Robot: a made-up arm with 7 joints. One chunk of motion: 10 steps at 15 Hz.
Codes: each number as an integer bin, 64 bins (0 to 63) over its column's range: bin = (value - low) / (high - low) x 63, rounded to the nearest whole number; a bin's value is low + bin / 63 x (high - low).
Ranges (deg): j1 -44..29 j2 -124..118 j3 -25..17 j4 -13..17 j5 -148..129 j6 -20..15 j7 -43..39
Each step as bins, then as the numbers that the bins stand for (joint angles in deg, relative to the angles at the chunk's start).
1 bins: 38 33 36 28 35 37 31
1 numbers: 0.03 2.76 -1.00 0.33 5.89 0.56 -2.65
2 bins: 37 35 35 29 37 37 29
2 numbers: -1.13 10.44 -1.67 0.81 14.68 0.56 -5.25
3 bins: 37 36 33 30 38 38 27
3 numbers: -1.13 14.29 -3.00 1.29 19.08 1.11 -7.86
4 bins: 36 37 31 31 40 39 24
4 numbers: -2.29 18.13 -4.33 1.76 27.87 1.67 -11.76
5 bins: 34 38 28 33 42 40 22
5 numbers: -4.60 21.97 -6.33 2.71 36.67 2.22 -14.37
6 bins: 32 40 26 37 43 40 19
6 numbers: -6.92 29.65 -7.67 4.62 41.06 2.22 -18.27
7 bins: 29 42 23 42 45 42 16
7 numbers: -10.40 37.33 -9.67 7.00 49.86 3.33 -22.17
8 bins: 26 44 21 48 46 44 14
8 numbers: -13.87 45.02 -11.00 9.86 54.25 4.44 -24.78
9 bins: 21 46 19 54 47 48 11
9 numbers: -19.67 52.70 -12.33 12.71 58.65 6.67 -28.68
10 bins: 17 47 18 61 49 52 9
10 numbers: -24.30 56.54 -13.00 16.05 67.44 8.89 -31.29
